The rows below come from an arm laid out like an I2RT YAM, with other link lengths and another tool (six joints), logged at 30 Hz.
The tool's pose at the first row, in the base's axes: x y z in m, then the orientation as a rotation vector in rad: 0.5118, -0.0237, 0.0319, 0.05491, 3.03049, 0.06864
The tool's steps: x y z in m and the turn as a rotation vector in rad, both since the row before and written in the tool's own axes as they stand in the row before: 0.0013, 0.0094, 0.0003, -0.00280, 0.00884, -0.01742; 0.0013, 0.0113, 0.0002, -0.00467, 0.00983, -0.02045; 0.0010, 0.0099, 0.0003, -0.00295, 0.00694, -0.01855; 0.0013, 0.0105, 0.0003, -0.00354, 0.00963, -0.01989; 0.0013, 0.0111, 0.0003, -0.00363, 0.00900, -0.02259; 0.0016, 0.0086, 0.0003, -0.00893, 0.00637, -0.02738; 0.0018, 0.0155, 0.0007, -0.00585, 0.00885, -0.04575; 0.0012, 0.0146, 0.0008, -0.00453, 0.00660, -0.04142
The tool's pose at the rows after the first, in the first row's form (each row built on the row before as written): 0.5109, -0.0143, 0.0319, 0.02805, 3.03918, 0.07185; 0.5098, -0.0030, 0.0321, -0.00375, 3.04847, 0.07772; 0.5088, 0.0069, 0.0322, -0.03257, 3.05469, 0.08106; 0.5073, 0.0174, 0.0323, -0.06375, 3.06323, 0.08524; 0.5055, 0.0284, 0.0325, -0.09920, 3.07062, 0.08941; 0.5034, 0.0369, 0.0326, -0.14223, 3.07442, 0.10155; 0.5002, 0.0522, 0.0328, -0.21374, 3.07770, 0.10795; 0.4970, 0.0665, 0.0329, -0.27845, 3.07784, 0.11264
